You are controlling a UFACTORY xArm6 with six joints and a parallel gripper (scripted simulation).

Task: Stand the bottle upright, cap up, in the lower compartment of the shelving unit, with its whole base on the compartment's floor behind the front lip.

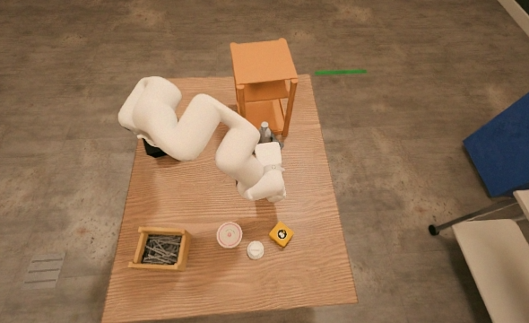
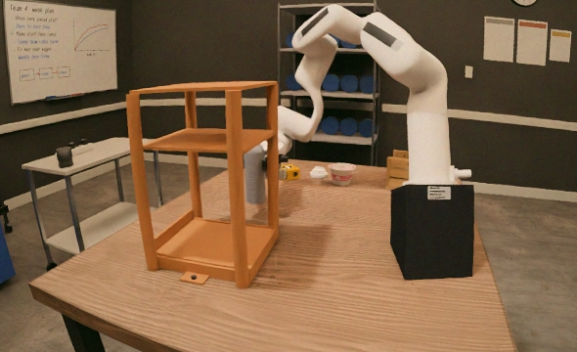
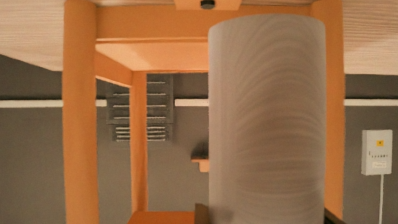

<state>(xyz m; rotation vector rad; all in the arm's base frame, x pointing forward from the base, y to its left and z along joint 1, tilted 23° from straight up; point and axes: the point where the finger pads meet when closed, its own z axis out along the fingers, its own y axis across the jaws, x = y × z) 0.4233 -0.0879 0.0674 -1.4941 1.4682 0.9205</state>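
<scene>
Now: hand 3 cm short of the orange shelving unit, 20 cm to the right of it and 3 cm below it. From my hand the other things lie so: grey bottle 2 cm above.
</scene>
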